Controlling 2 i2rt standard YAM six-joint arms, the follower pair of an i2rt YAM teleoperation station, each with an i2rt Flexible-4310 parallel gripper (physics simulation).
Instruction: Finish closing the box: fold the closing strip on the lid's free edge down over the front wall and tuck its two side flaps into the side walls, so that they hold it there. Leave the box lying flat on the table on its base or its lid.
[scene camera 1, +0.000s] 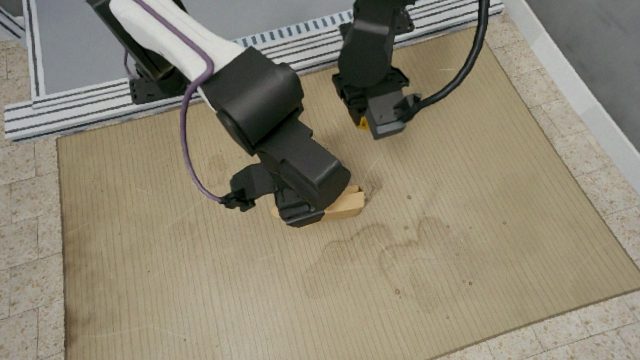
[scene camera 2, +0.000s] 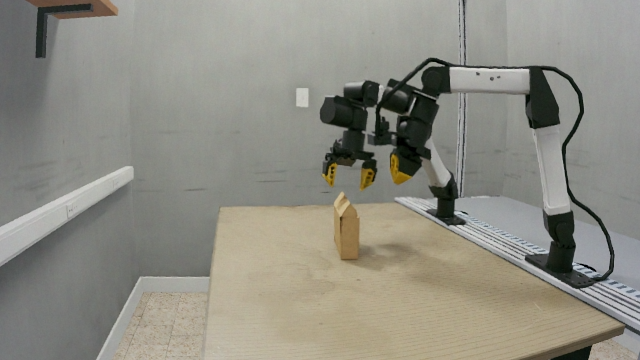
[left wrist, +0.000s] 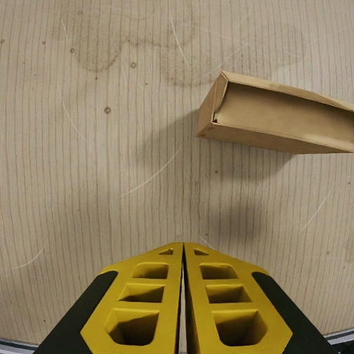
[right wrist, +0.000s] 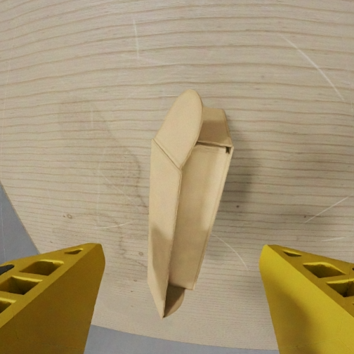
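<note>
The tan cardboard box (scene camera 1: 345, 206) (scene camera 2: 349, 242) (left wrist: 250, 136) (right wrist: 206, 200) stands on a narrow side, not flat. Its closing strip (right wrist: 162, 225) (scene camera 2: 344, 206) slants up along one long top edge, leaving a long gap open on top. One rounded side flap (right wrist: 184, 127) sticks out at the strip's far end in the right wrist view; the other flap (right wrist: 173, 299) partly shows at the near end. My right gripper (right wrist: 182, 254) (scene camera 2: 348, 187) is open and empty above the box. My left gripper (left wrist: 182, 250) (scene camera 2: 399, 183) is shut and empty, beside the box and higher than its top.
The box stands on the wooden table (scene camera 1: 200, 280) (scene camera 2: 280, 310). A metal rail (scene camera 1: 75, 117) (scene camera 2: 490, 240) runs along the table edge at the arm bases. In scene camera 1, the right arm covers much of the box.
</note>
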